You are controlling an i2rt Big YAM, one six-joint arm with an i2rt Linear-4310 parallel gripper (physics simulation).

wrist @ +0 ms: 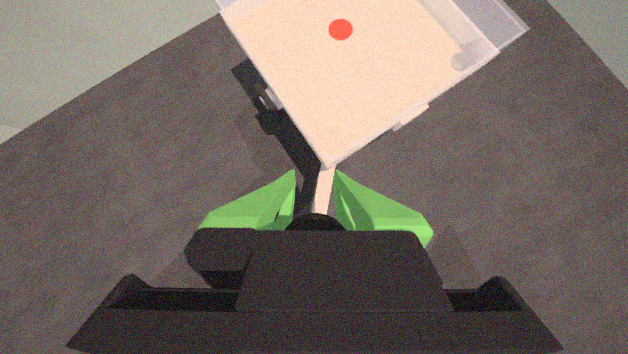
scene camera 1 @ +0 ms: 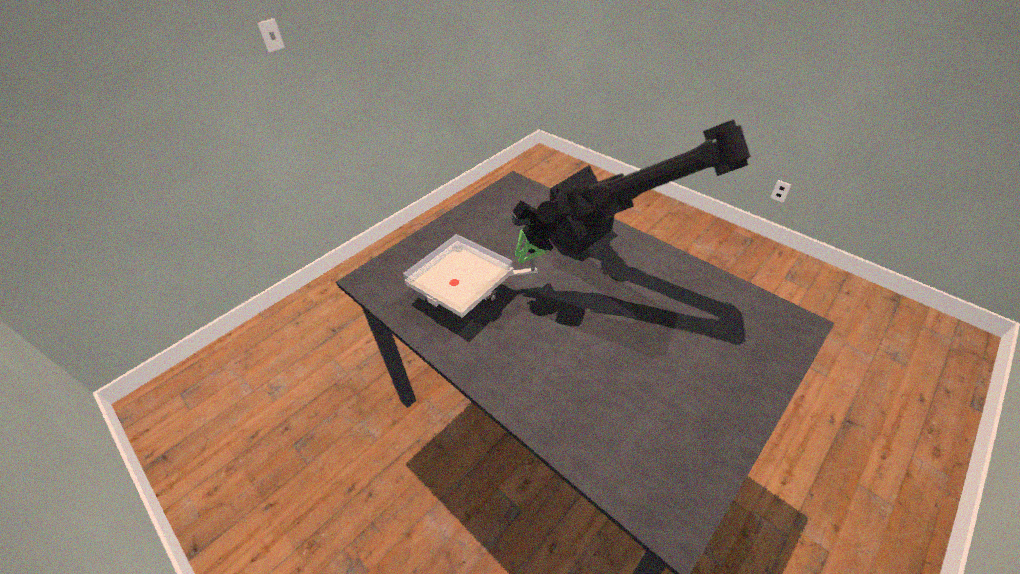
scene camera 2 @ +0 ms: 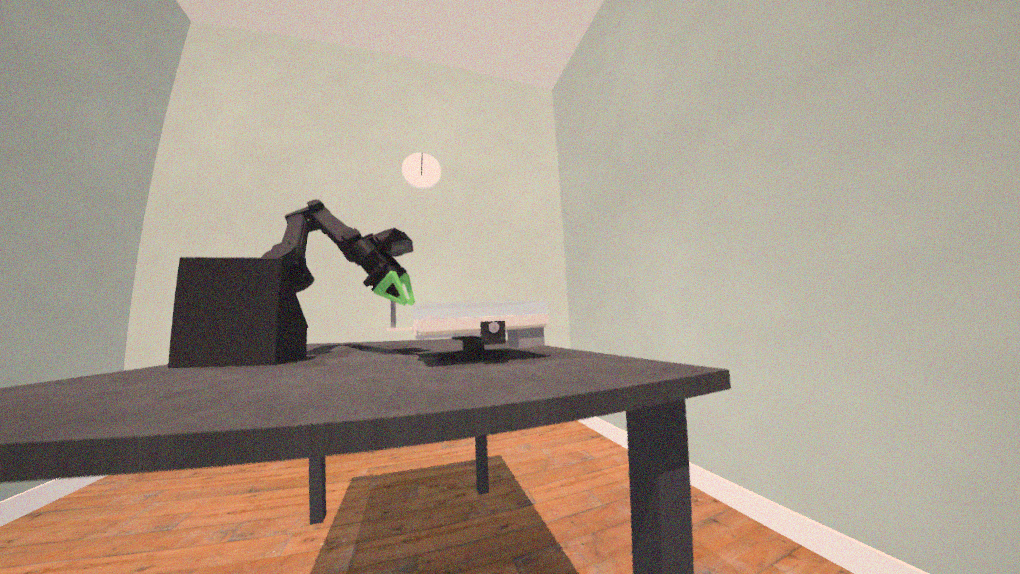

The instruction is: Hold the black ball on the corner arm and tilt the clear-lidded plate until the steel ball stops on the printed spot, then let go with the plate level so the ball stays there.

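The clear-lidded plate [scene camera 1: 474, 265] [scene camera 2: 456, 326] [wrist: 390, 85] looks close to level; its exact tilt is hard to tell. The red printed spot [scene camera 1: 454, 282] [wrist: 340, 29] shows on its pale floor. The steel ball [wrist: 460, 61] rests by the walls near the plate's right corner in the wrist view, away from the spot; I cannot make it out in the scene views. The pale corner arm [scene camera 1: 522, 271] [scene camera 2: 400, 329] [wrist: 324, 190] reaches out from the near corner. My green-fingered gripper [scene camera 1: 526, 257] [scene camera 2: 406, 301] [wrist: 314, 176] is shut on the black ball [wrist: 315, 222], which is partly hidden by the gripper body.
The plate sits on a dark pivot stand [scene camera 2: 470, 345] on the dark grey table [scene camera 1: 570, 399] [scene camera 2: 356, 399] [wrist: 150, 150], near one table end. A large black block [scene camera 2: 224, 310] stands at the arm's base. A thin post [scene camera 2: 393, 314] rises from the corner arm's outer end.
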